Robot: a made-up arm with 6 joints.
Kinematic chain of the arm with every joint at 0, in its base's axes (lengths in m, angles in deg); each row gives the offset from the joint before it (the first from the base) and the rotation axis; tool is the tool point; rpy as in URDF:
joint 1: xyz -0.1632 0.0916 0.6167 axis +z
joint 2: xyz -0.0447 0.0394 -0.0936 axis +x
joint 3: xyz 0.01 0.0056 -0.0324 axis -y
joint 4: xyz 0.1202 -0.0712 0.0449 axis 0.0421 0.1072 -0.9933
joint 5: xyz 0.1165 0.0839 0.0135 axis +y
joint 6: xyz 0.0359 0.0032 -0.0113 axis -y
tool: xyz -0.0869 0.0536 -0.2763 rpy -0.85 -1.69 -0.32
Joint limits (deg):
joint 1: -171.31..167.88
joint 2: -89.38..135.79
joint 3: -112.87..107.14
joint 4: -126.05..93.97
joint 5: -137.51..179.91
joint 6: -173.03..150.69
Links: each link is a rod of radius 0.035 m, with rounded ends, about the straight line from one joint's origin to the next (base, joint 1, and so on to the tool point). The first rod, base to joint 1, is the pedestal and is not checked.
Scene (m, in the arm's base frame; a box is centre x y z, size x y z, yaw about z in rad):
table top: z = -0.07
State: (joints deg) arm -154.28 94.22 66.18 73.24 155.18 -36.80
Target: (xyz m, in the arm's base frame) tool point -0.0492 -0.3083 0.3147
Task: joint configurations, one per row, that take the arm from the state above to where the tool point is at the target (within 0.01 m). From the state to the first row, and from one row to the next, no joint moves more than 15 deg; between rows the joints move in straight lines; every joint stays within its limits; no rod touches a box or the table.
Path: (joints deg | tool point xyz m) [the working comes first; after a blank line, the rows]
Joints at the target: -128.16 135.79 29.49 93.97 179.91 -109.48
Straight joint move there: clear.

1: -149.06 102.53 58.84 77.39 160.13 -51.34 | -0.2586 0.3091 0.1077
2: -143.83 110.85 51.50 81.53 165.07 -65.87 | -0.2768 0.1136 0.0473
3: -138.61 119.16 44.16 85.68 170.02 -80.41 | -0.2286 -0.0842 0.0683
4: -133.39 127.48 36.83 89.82 174.96 -94.94 | -0.1395 -0.2342 0.1659
5: -128.16 135.79 29.49 93.97 179.91 -109.48 | -0.0492 -0.3083 0.3147

